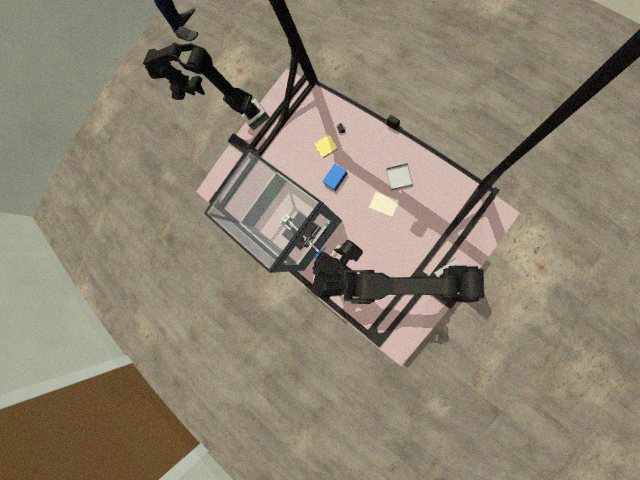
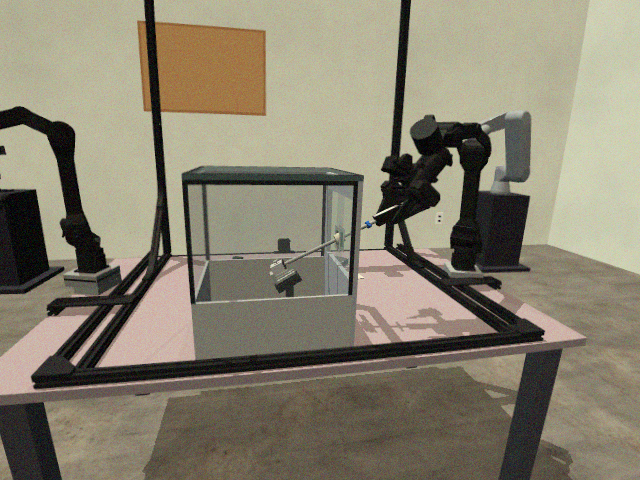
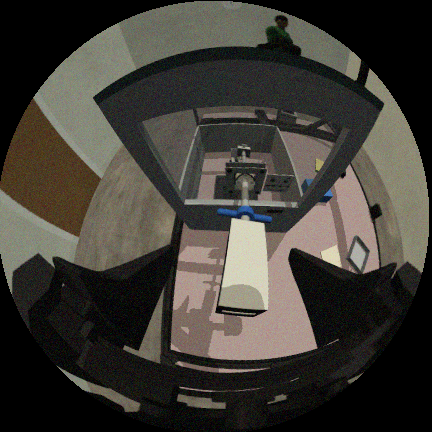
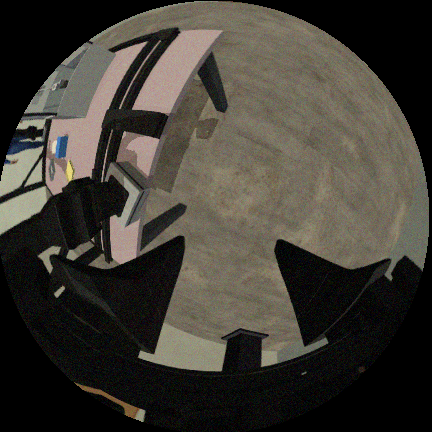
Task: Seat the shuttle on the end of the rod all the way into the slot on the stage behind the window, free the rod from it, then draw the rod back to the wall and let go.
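Places are measured from the left arm's base along level axes (x right, y ahead, z up), in centimetres.
Where they show: left gripper, fingertip midpoint: (image 2: 384,220) (image 3: 233,253); right gripper, fingertip midpoint: (image 1: 199,94) (image 4: 231,243); left arm's base at its link origin: (image 2: 463,267) (image 4: 42,132); right arm's base at its link origin: (image 1: 251,111) (image 2: 92,269) (image 4: 114,195).
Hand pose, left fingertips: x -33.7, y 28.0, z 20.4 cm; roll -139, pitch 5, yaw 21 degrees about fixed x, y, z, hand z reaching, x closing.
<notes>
Things, the pixels of their top centre, and the offset from my left fingertips. Level surfaces: height alone.
- glass box at its top centre: (image 3: 236,51) (image 2: 273,169) (image 1: 259,208) dx -7.1, dy +23.5, dz +10.8 cm
- small light shuttle at its top centre: (image 2: 278,259) (image 3: 243,145) dx -6.1, dy +22.9, dz -8.9 cm
- pink table at its surface level: dz -24.2 cm
- blue block at its top centre: (image 3: 319,186) (image 1: 334,176) (image 4: 57,146) dx +17.5, dy +30.1, dz -20.3 cm
- yellow tile at its top centre: (image 3: 323,166) (image 1: 325,145) (image 4: 68,172) dx +21.8, dy +44.9, dz -23.1 cm
- cream card at its top centre: (image 3: 332,264) (image 1: 383,204) dx +27.7, dy +9.7, dz -24.0 cm
- grey framed tile at its top centre: (image 2: 331,259) (image 3: 360,253) (image 1: 399,175) (image 4: 49,169) dx +39.1, dy +15.4, dz -22.3 cm
A thin metal rod (image 2: 309,251) (image 3: 244,189) slants down through the window wall of the glass box (image 2: 270,175) (image 1: 285,178) (image 3: 241,80). Its tip carries a small light shuttle (image 2: 276,266) (image 3: 243,151), which sits at the dark stage (image 2: 288,281) (image 3: 245,172); I cannot tell how deep it sits. A blue crossbar (image 2: 368,224) (image 3: 244,213) (image 1: 319,251) and a cream handle block (image 3: 244,266) are on the rod's outer end. My left gripper (image 1: 316,259) (image 2: 389,212) (image 3: 233,253) is open, its fingers wide on both sides of the handle without touching it. My right gripper (image 1: 186,88) (image 4: 231,243) is open and empty, off the table over the floor.
On the pink table (image 1: 447,190) lie a blue block (image 1: 334,177), a yellow tile (image 1: 326,146), a cream card (image 1: 383,204) and a grey framed tile (image 1: 399,176). Black frame posts (image 2: 400,95) rise at the table's edges.
</notes>
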